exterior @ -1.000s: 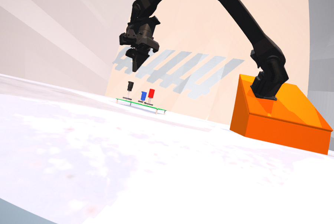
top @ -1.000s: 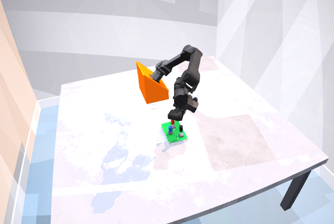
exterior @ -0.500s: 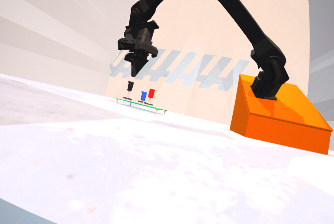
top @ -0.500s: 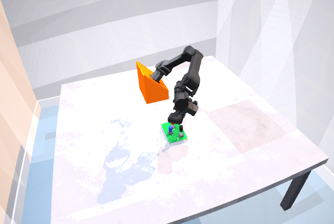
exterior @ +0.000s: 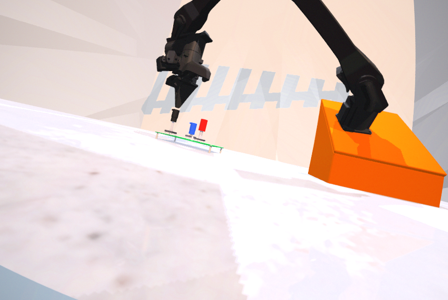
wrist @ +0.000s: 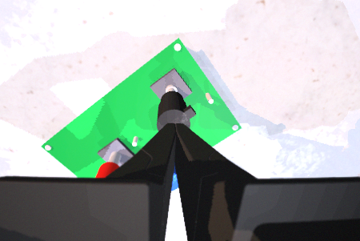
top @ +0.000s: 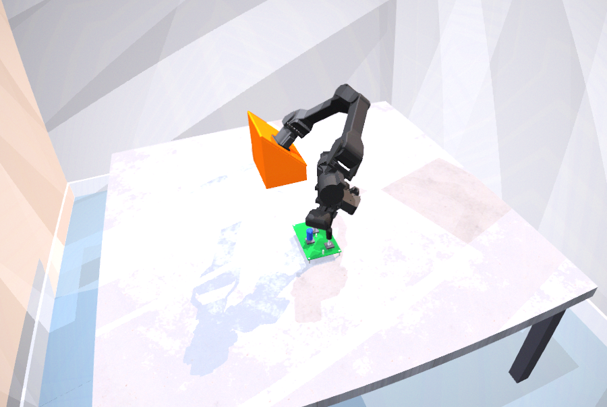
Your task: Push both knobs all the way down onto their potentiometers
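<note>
Now: gripper tip 20 mm above the black knob. The rest, counted from my gripper tip: blue knob (40 mm behind, 40 mm to the right, 40 mm below).
</note>
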